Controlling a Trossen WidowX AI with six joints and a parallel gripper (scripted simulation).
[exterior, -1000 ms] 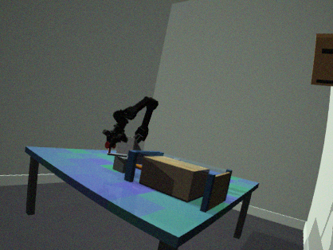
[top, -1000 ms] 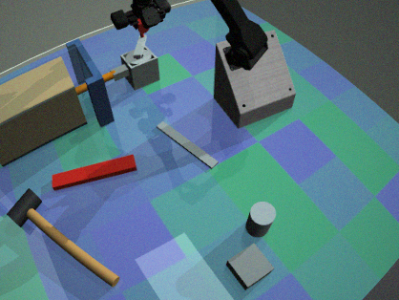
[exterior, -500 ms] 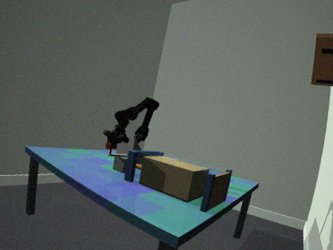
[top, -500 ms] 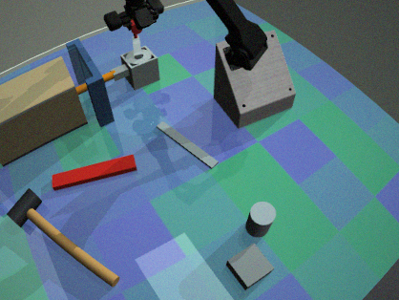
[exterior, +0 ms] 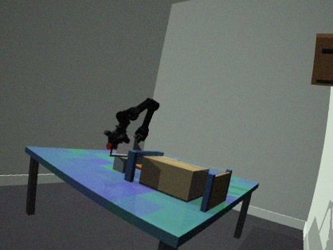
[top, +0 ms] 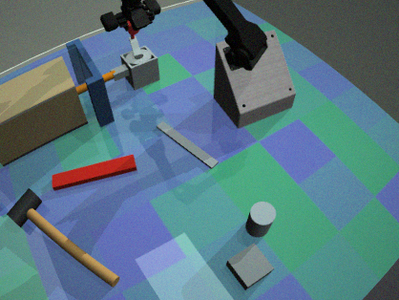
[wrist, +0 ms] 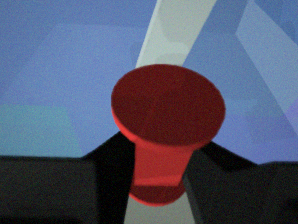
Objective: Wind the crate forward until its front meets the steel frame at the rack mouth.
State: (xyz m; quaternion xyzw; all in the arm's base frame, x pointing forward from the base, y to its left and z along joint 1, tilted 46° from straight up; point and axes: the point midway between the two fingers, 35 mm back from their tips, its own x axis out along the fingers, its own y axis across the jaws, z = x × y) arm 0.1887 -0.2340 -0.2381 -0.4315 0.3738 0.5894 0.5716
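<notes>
Now: the crank handle 5 cm to the left of my gripper tip and 3 cm below it. From my gripper tip the other things lie so: grey flat bar (1 cm ahead, 43 cm to the left, 13 cm below); then red knob (2 cm to the left); then grey winch (11 cm to the left, 10 cm below).
</notes>
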